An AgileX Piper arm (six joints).
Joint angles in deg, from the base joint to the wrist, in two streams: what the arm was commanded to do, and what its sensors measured. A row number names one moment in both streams.
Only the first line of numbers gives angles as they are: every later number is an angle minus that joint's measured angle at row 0.
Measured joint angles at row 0:
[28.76 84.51 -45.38 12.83 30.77 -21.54]
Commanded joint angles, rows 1 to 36:
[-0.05 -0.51 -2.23 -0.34 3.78 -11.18]
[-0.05 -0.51 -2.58 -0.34 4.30 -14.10]
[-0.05 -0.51 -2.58 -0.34 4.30 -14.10]
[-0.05 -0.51 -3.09 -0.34 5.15 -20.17]
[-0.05 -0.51 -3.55 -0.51 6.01 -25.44]
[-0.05 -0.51 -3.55 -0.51 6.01 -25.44]
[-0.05 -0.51 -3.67 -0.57 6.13 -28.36]
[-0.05 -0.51 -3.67 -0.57 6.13 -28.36]
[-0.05 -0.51 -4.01 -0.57 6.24 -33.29]
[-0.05 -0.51 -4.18 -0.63 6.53 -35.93]
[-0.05 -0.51 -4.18 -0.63 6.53 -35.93]
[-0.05 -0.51 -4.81 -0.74 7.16 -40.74]
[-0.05 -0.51 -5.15 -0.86 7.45 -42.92]
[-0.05 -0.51 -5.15 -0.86 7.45 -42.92]
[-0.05 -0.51 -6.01 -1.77 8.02 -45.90]
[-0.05 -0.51 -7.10 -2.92 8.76 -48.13]
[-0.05 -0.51 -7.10 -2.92 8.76 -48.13]
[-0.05 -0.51 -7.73 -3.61 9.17 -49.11]
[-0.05 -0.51 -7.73 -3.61 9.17 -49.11]
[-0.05 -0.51 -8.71 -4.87 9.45 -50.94]
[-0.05 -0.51 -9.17 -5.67 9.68 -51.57]
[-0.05 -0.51 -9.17 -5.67 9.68 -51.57]
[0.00 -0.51 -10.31 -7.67 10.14 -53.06]
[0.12 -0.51 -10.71 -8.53 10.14 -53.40]
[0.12 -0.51 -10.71 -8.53 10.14 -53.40]
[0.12 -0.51 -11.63 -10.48 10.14 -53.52]
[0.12 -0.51 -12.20 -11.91 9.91 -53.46]
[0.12 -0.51 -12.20 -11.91 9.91 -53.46]
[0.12 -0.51 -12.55 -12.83 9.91 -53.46]
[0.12 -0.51 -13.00 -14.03 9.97 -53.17]
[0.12 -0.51 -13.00 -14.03 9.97 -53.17]
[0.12 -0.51 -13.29 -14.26 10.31 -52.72]
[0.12 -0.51 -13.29 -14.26 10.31 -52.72]
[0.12 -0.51 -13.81 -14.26 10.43 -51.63]
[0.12 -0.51 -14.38 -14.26 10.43 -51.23]
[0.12 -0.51 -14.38 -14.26 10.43 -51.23]
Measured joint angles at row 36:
[0.00 -0.11 -13.46 -13.98 9.80 -52.03]
